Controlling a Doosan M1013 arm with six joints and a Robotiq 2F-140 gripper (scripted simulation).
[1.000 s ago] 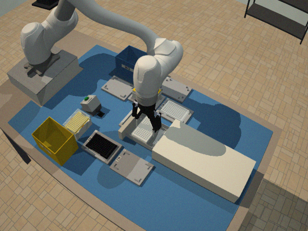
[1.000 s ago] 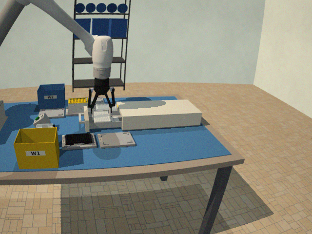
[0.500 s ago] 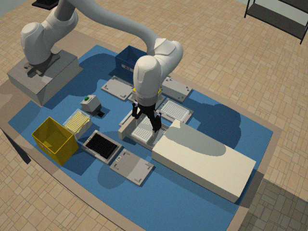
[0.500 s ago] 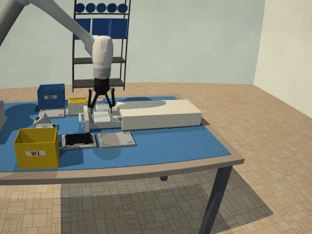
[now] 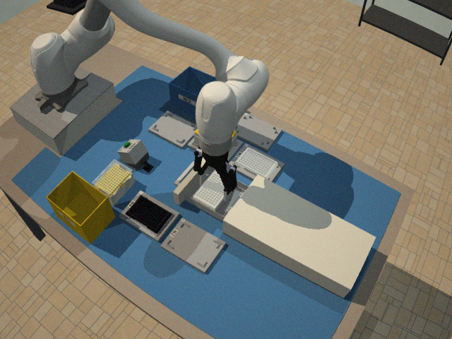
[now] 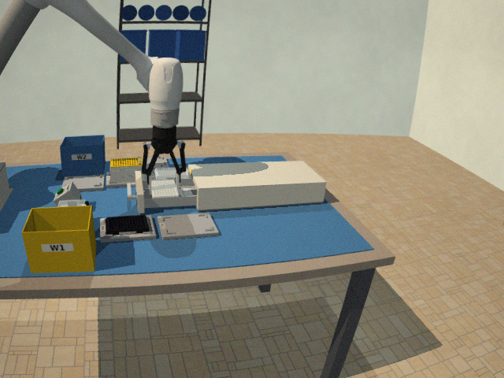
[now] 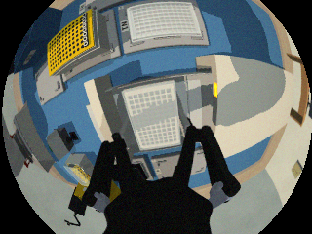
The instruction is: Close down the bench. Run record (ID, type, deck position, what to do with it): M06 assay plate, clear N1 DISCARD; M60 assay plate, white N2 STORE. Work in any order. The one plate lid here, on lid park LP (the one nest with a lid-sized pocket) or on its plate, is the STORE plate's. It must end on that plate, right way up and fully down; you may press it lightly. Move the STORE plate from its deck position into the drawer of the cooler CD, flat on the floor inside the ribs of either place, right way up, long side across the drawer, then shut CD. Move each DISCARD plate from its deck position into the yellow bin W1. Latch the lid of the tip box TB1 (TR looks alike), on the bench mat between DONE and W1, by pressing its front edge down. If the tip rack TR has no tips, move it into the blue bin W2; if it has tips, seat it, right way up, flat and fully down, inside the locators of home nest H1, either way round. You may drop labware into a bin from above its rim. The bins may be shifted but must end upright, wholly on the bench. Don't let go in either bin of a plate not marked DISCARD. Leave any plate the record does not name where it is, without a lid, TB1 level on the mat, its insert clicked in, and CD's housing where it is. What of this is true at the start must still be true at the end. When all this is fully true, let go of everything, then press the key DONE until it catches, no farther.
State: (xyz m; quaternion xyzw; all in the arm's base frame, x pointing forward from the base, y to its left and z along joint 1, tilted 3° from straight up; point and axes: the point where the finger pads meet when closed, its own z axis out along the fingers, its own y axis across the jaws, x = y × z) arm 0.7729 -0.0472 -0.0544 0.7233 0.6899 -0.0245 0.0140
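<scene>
Right now the drawer is 4 cm ahead of my hand and 3 cm below it. From my hand the other things lie so: clear plate: 6 cm ahead, 18 cm to the left, 4 cm below; then cooler CD: 17 cm ahead, 1 cm to the right, 2 cm below; then nest N2: 4 cm ahead, 19 cm to the right, 5 cm below.
</scene>
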